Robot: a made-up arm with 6 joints. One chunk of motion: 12 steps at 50 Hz.
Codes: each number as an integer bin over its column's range. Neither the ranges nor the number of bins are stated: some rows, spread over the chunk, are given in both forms.
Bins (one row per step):
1: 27 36 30 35 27 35
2: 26 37 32 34 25 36
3: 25 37 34 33 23 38
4: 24 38 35 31 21 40
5: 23 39 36 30 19 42
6: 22 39 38 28 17 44
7: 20 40 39 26 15 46
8: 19 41 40 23 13 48
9: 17 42 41 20 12 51
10: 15 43 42 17 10 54
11: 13 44 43 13 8 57
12: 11 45 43 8 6 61
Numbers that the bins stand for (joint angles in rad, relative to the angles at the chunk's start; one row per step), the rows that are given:
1: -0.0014 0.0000 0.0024 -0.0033 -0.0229 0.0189
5: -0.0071 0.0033 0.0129 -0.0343 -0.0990 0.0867
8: -0.0129 0.0056 0.0198 -0.0776 -0.1562 0.1448
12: -0.0243 0.0100 0.0251 -0.1705 -0.2229 0.2706
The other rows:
2: -0.0029 0.0011 0.0059 -0.0095 -0.0419 0.0286
3: -0.0043 0.0011 0.0094 -0.0157 -0.0610 0.0479
4: -0.0057 0.0022 0.0111 -0.0281 -0.0800 0.0673
6: -0.0086 0.0033 0.0163 -0.0467 -0.1181 0.1060
7: -0.0114 0.0044 0.0181 -0.0590 -0.1371 0.1254
9: -0.0157 0.0067 0.0216 -0.0962 -0.1657 0.1738
10: -0.0186 0.0078 0.0233 -0.1148 -0.1848 0.2029
11: -0.0214 0.0089 0.0251 -0.1395 -0.2038 0.2319

